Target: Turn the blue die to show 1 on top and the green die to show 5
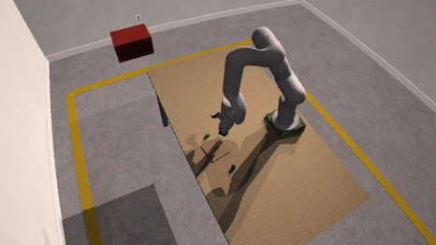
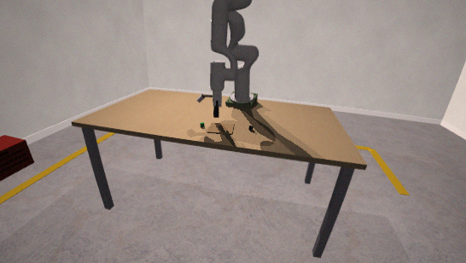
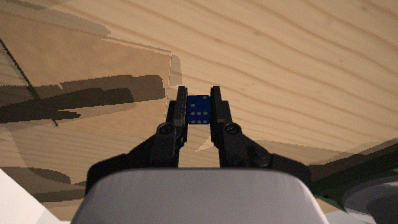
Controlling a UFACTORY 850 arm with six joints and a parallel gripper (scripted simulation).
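Now: the green die 10 cm ahead of my hand, 5 cm to the right of it and 4 cm below it. The rest, counted from my hand: mat 9 cm ahead, 7 cm to the left, 5 cm below; black die 23 cm to the left, 4 cm below, 3 cm ahead; blue die 1 cm to the left, 1 cm below.
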